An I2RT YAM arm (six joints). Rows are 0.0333 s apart.
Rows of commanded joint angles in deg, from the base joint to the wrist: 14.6, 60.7, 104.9, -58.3, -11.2, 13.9; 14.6, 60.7, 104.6, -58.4, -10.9, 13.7; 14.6, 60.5, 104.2, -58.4, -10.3, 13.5; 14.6, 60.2, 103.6, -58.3, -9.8, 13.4; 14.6, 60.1, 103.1, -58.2, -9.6, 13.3; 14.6, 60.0, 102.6, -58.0, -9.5, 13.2; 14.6, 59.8, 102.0, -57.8, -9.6, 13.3; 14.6, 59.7, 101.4, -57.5, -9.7, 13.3
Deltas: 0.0, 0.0, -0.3, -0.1, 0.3, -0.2; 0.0, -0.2, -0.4, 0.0, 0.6, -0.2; 0.0, -0.3, -0.6, 0.1, 0.5, -0.1; 0.0, -0.1, -0.5, 0.1, 0.2, -0.1; 0.0, -0.1, -0.5, 0.2, 0.1, -0.1; 0.0, -0.2, -0.6, 0.2, -0.1, 0.1; 0.0, -0.1, -0.6, 0.3, -0.1, 0.0
